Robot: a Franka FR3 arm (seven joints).
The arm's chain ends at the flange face. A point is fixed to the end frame.
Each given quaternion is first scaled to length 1.
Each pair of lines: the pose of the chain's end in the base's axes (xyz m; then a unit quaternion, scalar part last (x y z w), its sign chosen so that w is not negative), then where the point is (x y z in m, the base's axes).
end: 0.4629, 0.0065, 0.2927, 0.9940, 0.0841, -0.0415, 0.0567
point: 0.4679 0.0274 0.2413
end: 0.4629, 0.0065, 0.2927, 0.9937, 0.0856, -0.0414, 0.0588
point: 0.4678 0.0272 0.2413
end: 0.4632, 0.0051, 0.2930, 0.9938, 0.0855, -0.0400, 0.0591
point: 0.4683 0.0257 0.2416
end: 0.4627, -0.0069, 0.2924, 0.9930, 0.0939, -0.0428, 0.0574
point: 0.4671 0.0140 0.2410
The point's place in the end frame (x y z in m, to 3 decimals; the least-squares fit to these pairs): 0.013 -0.025 0.048
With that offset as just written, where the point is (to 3 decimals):
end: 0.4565, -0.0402, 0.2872, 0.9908, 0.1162, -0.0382, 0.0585
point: 0.460 -0.019 0.236
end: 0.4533, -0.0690, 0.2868, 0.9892, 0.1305, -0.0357, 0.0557
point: 0.457 -0.047 0.236
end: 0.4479, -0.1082, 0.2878, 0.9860, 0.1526, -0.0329, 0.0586
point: 0.450 -0.087 0.237
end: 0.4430, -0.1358, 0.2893, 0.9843, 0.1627, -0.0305, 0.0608
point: 0.445 -0.114 0.238
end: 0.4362, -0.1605, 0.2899, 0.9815, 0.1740, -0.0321, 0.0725
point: 0.438 -0.140 0.238
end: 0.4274, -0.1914, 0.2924, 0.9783, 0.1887, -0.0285, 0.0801
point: 0.429 -0.172 0.240
